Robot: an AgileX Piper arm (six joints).
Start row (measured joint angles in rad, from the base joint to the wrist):
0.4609 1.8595 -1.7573 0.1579 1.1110 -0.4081
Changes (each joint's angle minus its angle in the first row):
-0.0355 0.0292 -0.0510 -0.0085 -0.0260 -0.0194
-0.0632 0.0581 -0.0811 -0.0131 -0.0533 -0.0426
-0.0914 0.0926 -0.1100 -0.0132 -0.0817 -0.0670
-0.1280 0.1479 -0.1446 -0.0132 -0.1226 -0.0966
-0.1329 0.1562 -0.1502 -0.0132 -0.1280 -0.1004
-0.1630 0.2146 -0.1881 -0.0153 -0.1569 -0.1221
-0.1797 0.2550 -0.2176 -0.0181 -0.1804 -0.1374
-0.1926 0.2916 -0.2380 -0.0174 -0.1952 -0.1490
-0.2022 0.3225 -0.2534 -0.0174 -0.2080 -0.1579
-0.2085 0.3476 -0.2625 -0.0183 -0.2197 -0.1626
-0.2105 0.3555 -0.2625 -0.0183 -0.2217 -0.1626
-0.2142 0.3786 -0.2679 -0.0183 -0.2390 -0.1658
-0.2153 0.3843 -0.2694 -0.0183 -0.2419 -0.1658
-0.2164 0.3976 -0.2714 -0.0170 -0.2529 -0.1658
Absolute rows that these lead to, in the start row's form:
0.4254 1.8887 -1.8083 0.1494 1.0850 -0.4275
0.3977 1.9176 -1.8384 0.1448 1.0577 -0.4507
0.3695 1.9521 -1.8673 0.1447 1.0293 -0.4751
0.3329 2.0074 -1.9019 0.1447 0.9884 -0.5047
0.3280 2.0157 -1.9075 0.1447 0.9830 -0.5085
0.2979 2.0741 -1.9454 0.1426 0.9541 -0.5302
0.2812 2.1145 -1.9749 0.1398 0.9306 -0.5455
0.2683 2.1511 -1.9953 0.1405 0.9158 -0.5571
0.2587 2.1820 -2.0107 0.1405 0.9030 -0.5660
0.2524 2.2071 -2.0198 0.1396 0.8913 -0.5707
0.2504 2.2150 -2.0198 0.1396 0.8893 -0.5707
0.2467 2.2381 -2.0252 0.1396 0.8720 -0.5739
0.2456 2.2438 -2.0267 0.1396 0.8691 -0.5739
0.2445 2.2571 -2.0287 0.1409 0.8581 -0.5739

